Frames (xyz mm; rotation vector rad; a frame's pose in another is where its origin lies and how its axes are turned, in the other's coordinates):
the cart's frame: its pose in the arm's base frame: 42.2 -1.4 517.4 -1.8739 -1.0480 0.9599
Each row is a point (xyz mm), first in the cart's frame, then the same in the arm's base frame.
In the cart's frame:
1: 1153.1 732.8 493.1
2: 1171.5 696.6 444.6
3: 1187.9 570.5 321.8
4: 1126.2 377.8 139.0
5: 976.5 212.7 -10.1
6: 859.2 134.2 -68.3
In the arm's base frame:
1: 279.5 888.7 -605.6
2: 317.2 906.0 -557.9
3: 390.6 935.4 -399.8
4: 465.7 903.8 -139.6
5: 486.9 792.1 103.3
6: 468.5 700.9 224.3

